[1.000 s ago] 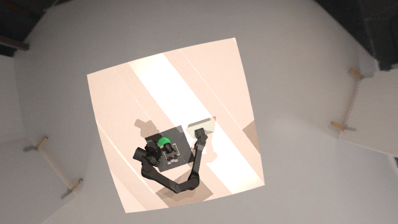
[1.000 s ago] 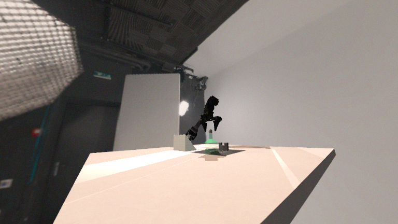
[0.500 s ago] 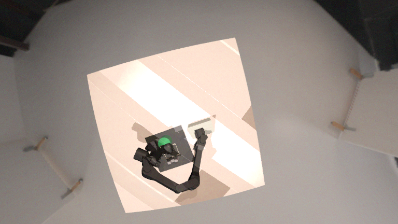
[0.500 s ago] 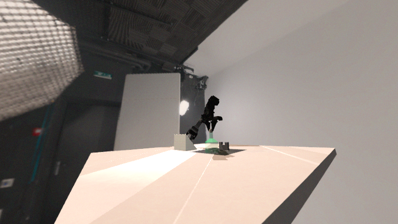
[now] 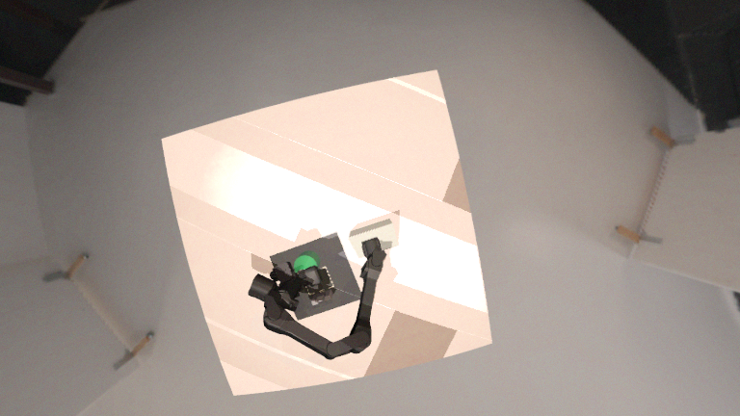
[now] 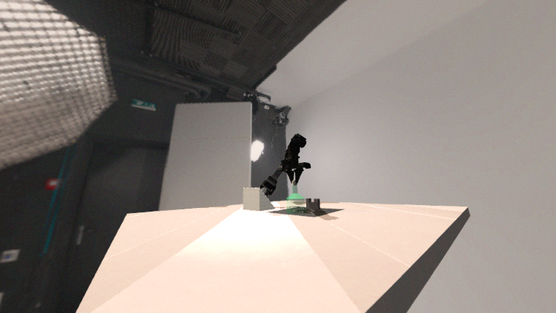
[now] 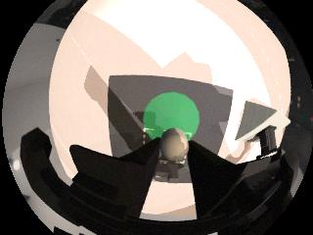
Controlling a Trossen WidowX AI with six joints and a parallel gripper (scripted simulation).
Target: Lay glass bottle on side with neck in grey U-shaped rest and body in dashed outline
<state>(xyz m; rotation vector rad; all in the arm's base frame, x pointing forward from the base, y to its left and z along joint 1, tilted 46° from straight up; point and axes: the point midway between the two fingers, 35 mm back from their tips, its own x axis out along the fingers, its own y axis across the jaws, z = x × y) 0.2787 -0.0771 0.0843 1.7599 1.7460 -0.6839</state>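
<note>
Right now my gripper tip is 8 cm to the right of the dark mat and 14 cm above it. The rest, counted from my gripper tip: green glass bottle: 5 cm below.
</note>
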